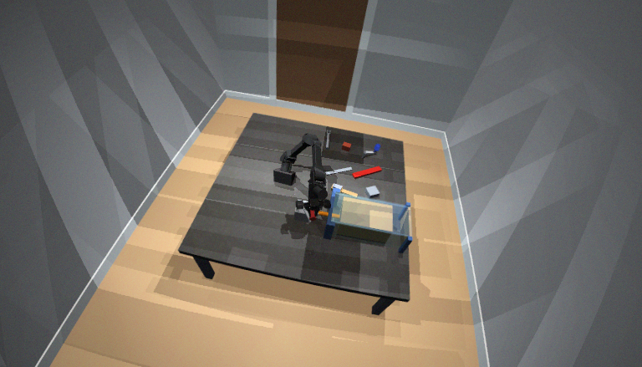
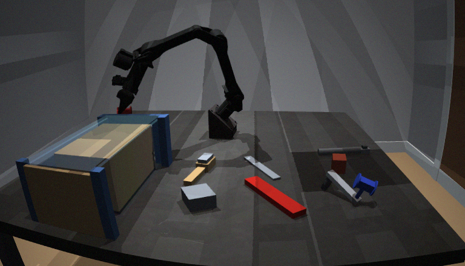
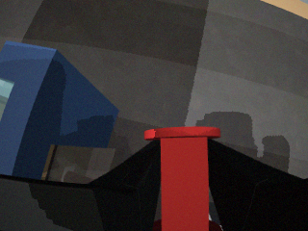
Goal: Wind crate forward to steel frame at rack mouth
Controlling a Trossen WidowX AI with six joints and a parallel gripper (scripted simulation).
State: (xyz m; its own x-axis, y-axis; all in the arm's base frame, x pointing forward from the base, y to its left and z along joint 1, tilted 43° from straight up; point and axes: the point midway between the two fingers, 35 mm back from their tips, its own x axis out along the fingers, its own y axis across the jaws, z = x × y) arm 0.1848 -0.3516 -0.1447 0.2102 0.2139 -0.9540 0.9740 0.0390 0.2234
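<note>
The grey winch is 110 mm below my gripper tip, 100 mm to the left of it and 70 mm behind it. Also, from my gripper tip: clear-panelled cubby: 350 mm ahead, 60 mm to the left, 30 mm below; red spool-shaped grip: 20 mm to the left, 10 mm below; wooden-handled tool: 320 mm to the left, 200 mm ahead, 130 mm below.
</note>
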